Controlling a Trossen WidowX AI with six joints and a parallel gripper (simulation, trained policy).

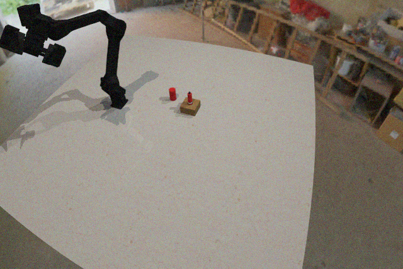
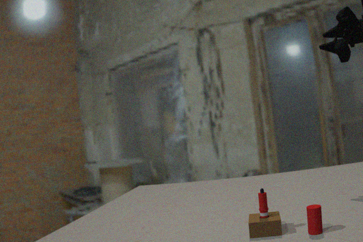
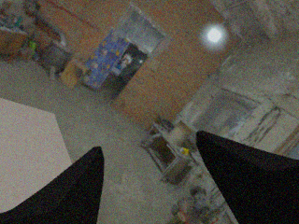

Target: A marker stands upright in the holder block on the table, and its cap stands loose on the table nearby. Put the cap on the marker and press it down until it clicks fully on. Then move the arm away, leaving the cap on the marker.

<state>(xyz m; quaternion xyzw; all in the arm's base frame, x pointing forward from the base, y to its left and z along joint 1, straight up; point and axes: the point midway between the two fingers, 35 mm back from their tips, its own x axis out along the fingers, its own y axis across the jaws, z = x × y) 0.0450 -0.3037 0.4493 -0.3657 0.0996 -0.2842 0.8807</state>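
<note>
Now: the red cap 15 cm ahead of my gripper tip, 43 cm to the left of it and 42 cm below it. Also, from my gripper tip: holder block (25 cm ahead, 39 cm to the left, 43 cm below).
</note>
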